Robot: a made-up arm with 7 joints. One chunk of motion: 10 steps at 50 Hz.
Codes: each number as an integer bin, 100 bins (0 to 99) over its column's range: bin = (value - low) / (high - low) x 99, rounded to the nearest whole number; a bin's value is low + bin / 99 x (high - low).
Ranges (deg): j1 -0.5..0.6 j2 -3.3..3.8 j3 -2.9..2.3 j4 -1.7..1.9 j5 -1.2..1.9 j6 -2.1..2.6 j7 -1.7..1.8
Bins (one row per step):
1: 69 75 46 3 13 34 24
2: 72 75 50 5 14 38 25
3: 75 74 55 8 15 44 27
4: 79 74 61 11 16 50 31
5: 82 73 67 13 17 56 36
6: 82 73 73 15 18 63 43
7: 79 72 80 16 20 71 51
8: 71 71 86 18 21 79 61
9: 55 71 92 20 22 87 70
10: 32 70 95 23 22 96 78
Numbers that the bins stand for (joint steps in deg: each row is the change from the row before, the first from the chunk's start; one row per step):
1: 0.267 2.079 -0.484 -1.591 -0.793 -0.486 -0.852
2: 0.300 2.079 -0.274 -1.518 -0.762 -0.296 -0.816
3: 0.333 2.007 -0.011 -1.409 -0.730 -0.011 -0.745
4: 0.378 2.007 0.304 -1.300 -0.699 0.274 -0.604
5: 0.411 1.935 0.619 -1.227 -0.668 0.559 -0.427
6: 0.411 1.935 0.934 -1.155 -0.636 0.891 -0.180
7: 0.378 1.864 1.302 -1.118 -0.574 1.271 0.103
8: 0.289 1.792 1.617 -1.045 -0.542 1.651 0.457
9: 0.111 1.792 1.932 -0.973 -0.511 2.030 0.775
10: -0.144 1.720 2.090 -0.864 -0.511 2.458 1.058

